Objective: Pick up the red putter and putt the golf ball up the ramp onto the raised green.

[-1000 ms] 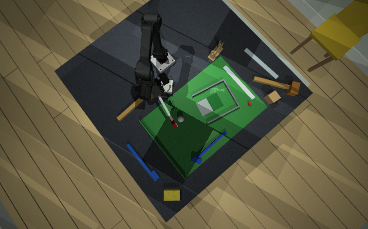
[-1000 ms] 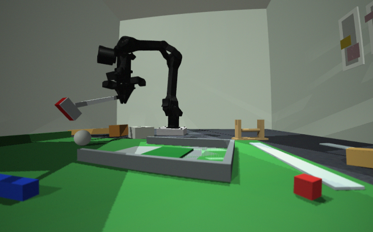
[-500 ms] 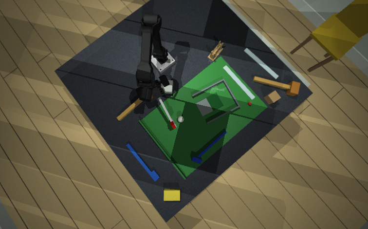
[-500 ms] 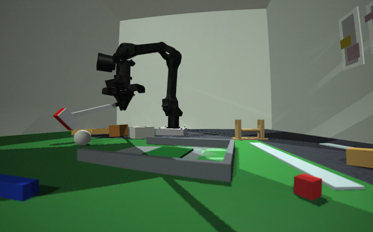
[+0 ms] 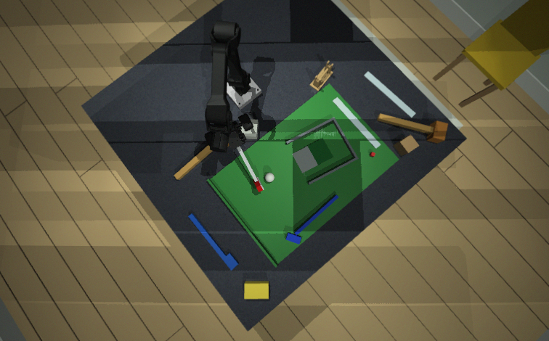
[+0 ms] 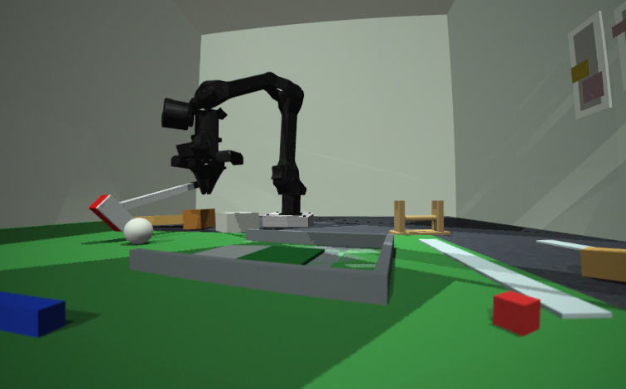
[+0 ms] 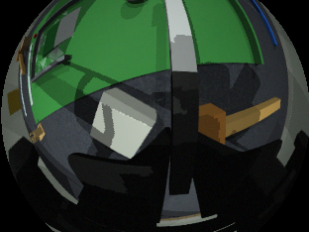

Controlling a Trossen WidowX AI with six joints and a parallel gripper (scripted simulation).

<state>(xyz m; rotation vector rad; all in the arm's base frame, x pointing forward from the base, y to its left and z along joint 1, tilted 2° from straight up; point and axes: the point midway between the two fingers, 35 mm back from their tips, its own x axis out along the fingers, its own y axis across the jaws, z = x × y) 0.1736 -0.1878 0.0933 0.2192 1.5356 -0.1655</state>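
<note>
Now: gripper tip 8 cm to the right of the white block and 7 cm above it. From my gripper tip the other things lie so: red putter 11 cm ahead, 3 cm to the right; white golf ball 23 cm ahead, 7 cm below; green mat 30 cm ahead, 14 cm to the left, 9 cm below.
</note>
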